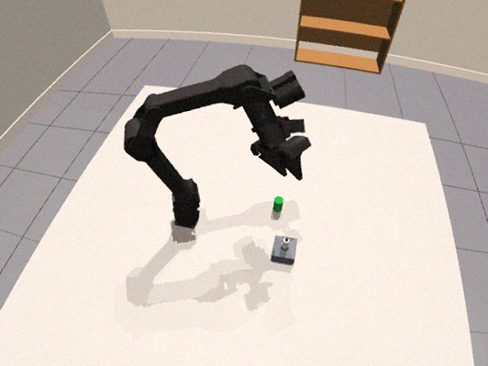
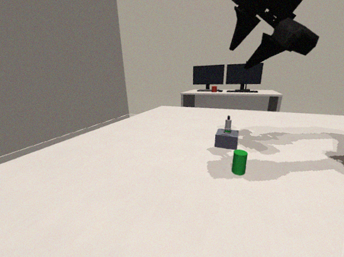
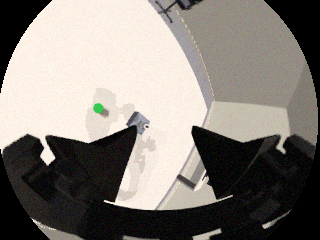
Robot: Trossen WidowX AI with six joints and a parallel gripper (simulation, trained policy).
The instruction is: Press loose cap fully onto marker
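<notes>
Right now my gripper tip is 3 cm past the green cap, 6 cm to the right of it and 22 cm above it. From my gripper tip the other things lie so: grey holder block: 1 cm ahead, 8 cm to the right, 22 cm below.
</notes>
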